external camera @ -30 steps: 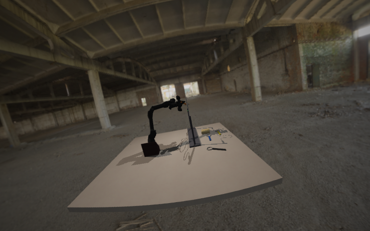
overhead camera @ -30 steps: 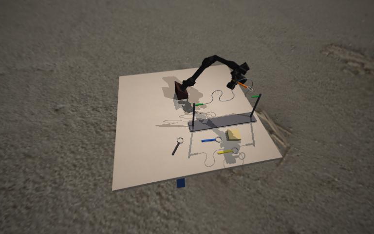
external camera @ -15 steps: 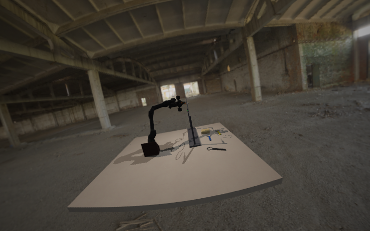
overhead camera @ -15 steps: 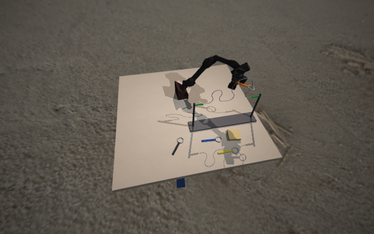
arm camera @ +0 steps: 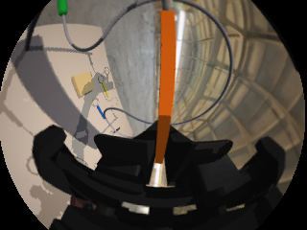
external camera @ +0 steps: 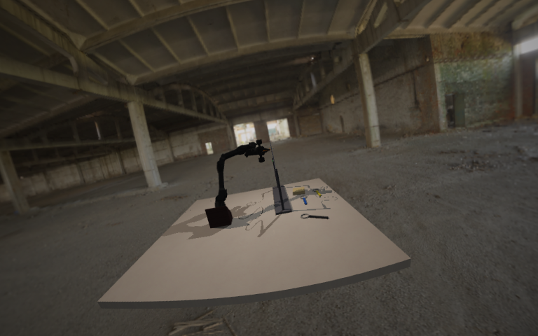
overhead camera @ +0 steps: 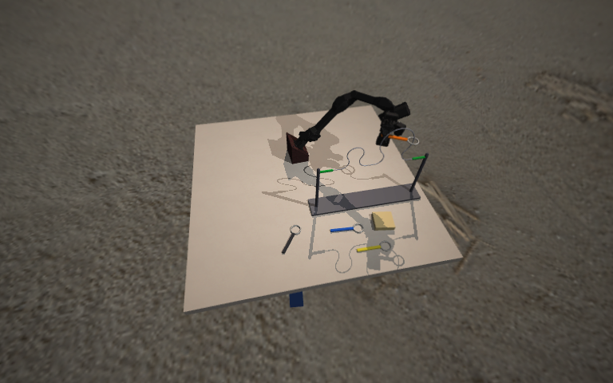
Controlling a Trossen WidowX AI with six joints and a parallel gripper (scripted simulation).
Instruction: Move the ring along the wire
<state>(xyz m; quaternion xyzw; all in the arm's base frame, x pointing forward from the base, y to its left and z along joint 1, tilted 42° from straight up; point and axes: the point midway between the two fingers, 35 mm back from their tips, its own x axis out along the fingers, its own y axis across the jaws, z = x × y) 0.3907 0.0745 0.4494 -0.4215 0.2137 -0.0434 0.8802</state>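
Now: gripper tip 9 cm to the right of the orange-handled ring. Round my gripper tip: tan block 39 cm below, 18 cm ahead, 1 cm to the left; blue-handled ring 40 cm below, 19 cm ahead, 18 cm to the right; yellow-handled ring 40 cm below, 32 cm ahead, 8 cm to the right.
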